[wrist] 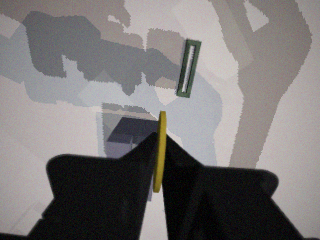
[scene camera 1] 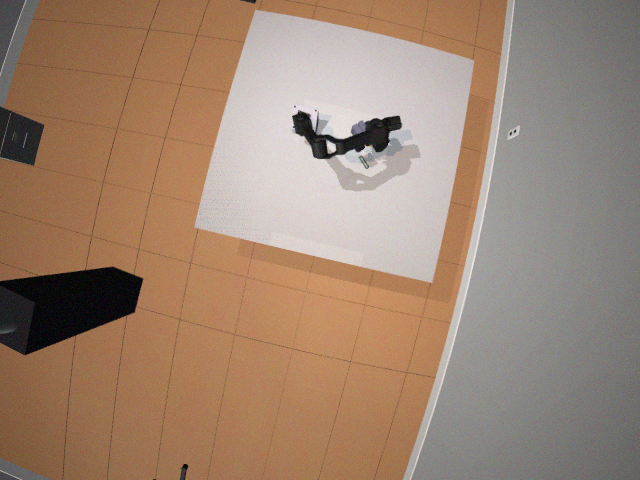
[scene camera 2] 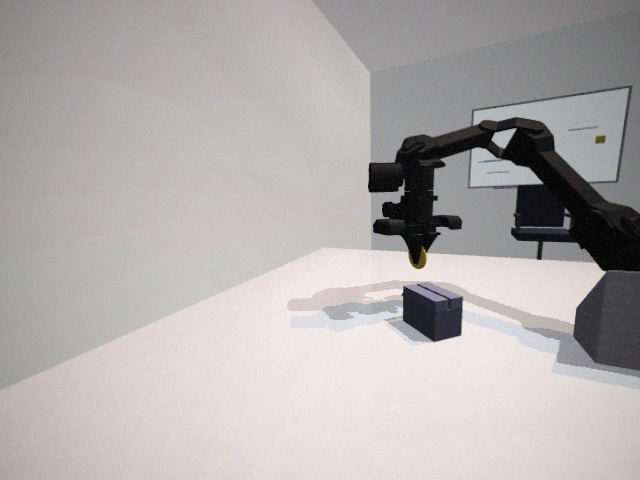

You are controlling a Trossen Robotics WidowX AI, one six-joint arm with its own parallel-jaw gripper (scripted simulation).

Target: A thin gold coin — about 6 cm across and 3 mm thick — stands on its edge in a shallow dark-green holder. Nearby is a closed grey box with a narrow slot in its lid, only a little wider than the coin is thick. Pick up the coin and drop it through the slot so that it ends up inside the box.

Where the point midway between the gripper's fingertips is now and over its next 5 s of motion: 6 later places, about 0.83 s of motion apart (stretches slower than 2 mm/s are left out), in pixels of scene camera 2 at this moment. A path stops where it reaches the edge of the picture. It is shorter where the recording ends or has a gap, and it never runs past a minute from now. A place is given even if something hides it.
My gripper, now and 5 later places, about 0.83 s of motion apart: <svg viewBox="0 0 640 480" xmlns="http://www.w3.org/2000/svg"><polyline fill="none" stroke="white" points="417,264 426,272 430,274 431,278 431,283 434,265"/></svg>
